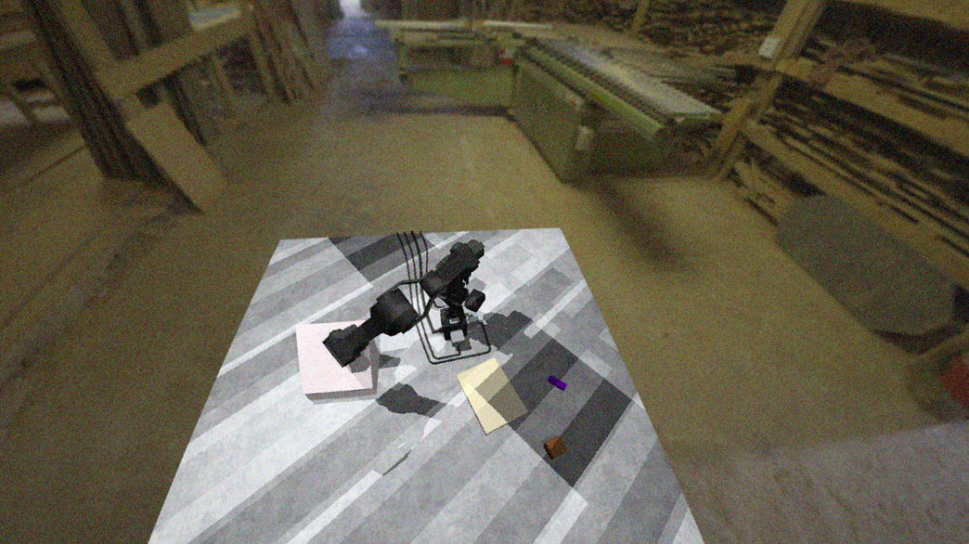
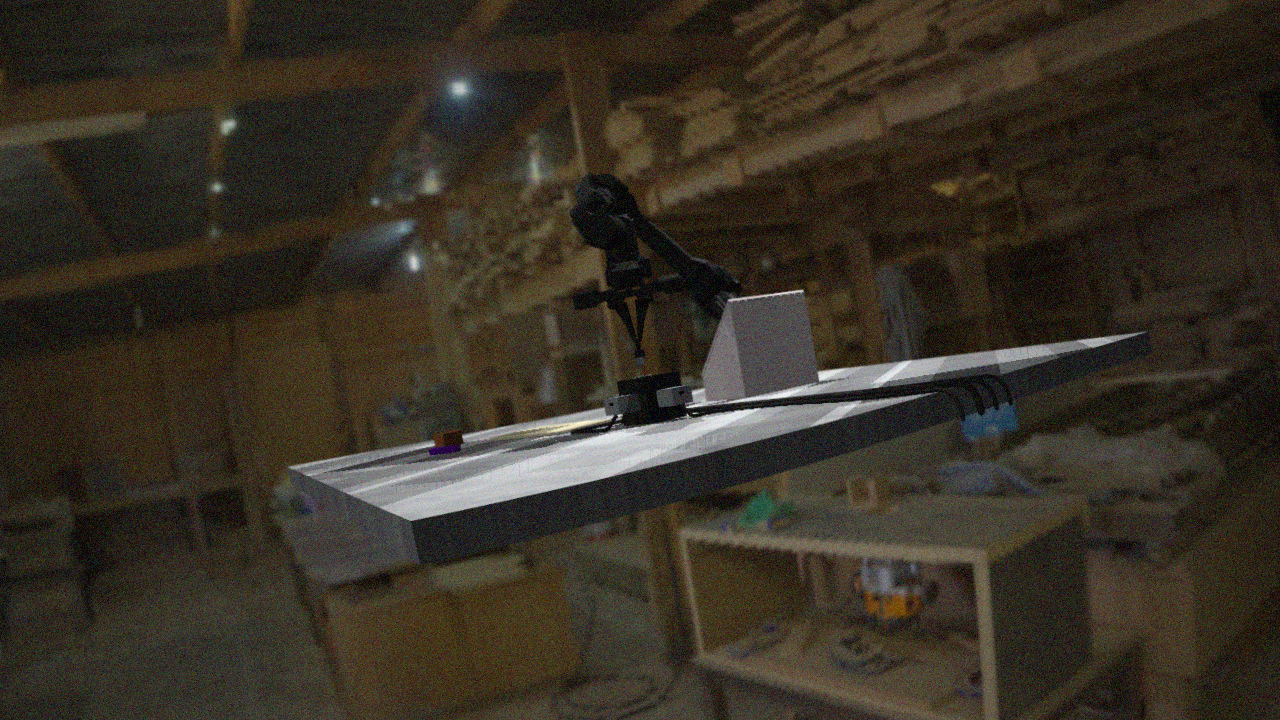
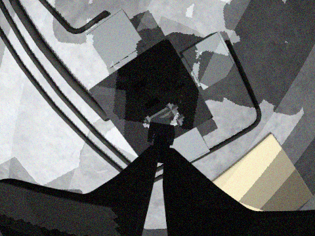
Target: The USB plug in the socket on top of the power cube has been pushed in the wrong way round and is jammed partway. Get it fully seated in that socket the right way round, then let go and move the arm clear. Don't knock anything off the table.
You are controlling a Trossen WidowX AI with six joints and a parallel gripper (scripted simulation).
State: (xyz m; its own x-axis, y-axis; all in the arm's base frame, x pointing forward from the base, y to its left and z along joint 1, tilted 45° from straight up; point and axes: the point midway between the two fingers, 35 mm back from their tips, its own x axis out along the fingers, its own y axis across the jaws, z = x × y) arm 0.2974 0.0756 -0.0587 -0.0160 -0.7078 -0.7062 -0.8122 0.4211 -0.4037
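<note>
Right now the USB plug is 2 cm below my gripper tip. Also, from my gripper tip: cream sheet (23 cm to the right, 13 cm below, 9 cm ahead); then purple piece (30 cm ahead, 23 cm to the right, 13 cm below); then orange block (41 cm to the right, 23 cm ahead, 12 cm below).
</note>
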